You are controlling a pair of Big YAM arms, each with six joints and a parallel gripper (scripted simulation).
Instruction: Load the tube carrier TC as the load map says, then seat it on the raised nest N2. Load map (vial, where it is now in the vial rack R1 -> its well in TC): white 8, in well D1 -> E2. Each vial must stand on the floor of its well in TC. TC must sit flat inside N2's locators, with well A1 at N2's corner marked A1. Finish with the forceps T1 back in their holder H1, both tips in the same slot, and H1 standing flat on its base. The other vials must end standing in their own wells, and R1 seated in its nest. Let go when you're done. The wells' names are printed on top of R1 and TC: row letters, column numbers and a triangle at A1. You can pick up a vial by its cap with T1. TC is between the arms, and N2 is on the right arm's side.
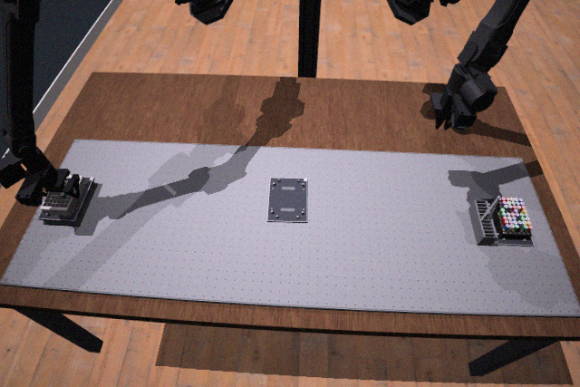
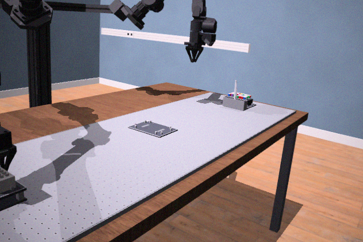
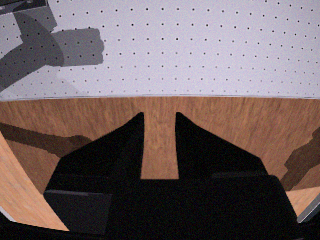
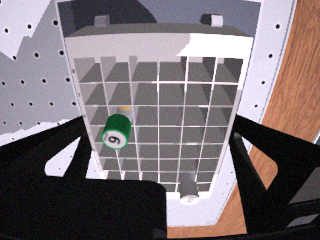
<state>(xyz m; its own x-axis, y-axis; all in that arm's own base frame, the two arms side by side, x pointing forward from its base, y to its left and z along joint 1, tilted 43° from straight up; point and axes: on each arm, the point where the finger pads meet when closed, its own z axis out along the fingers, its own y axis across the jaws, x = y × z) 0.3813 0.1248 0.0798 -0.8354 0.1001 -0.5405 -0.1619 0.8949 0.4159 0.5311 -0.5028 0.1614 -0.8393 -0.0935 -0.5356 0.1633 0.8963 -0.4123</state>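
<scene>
Now: right hand right at the tube carrier TC. From my right hand the other things lie so: forceps holder H1 (80 mm ahead, 1270 mm to the left, 40 mm below).
</scene>
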